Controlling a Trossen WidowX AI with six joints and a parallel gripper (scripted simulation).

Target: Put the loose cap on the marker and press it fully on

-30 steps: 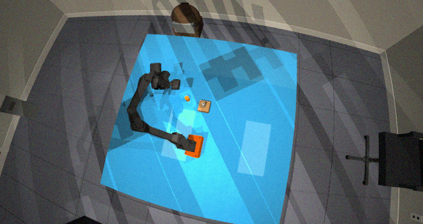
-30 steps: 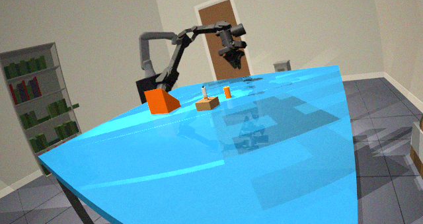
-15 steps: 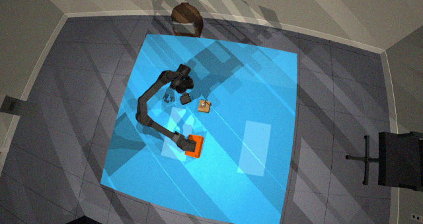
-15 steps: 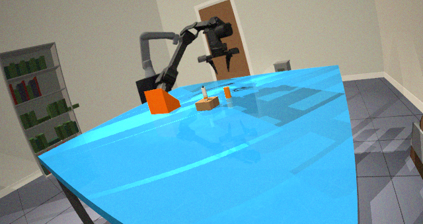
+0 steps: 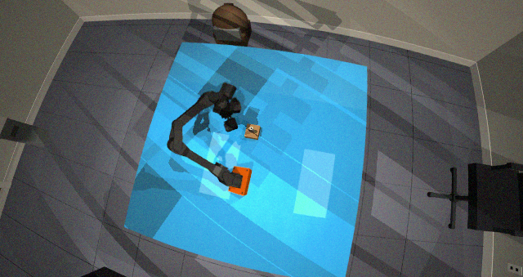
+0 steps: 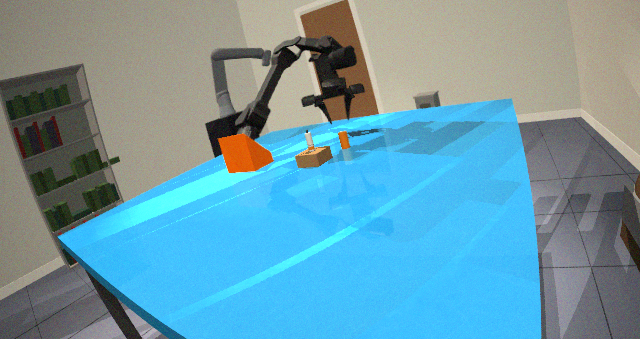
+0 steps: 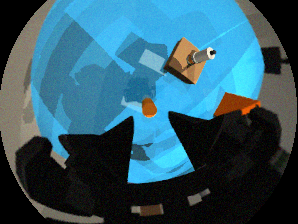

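My gripper tip is 6 cm above the orange cap. Round my gripper tip: tan holder block: 12 cm to the right, 6 cm below, 4 cm behind.
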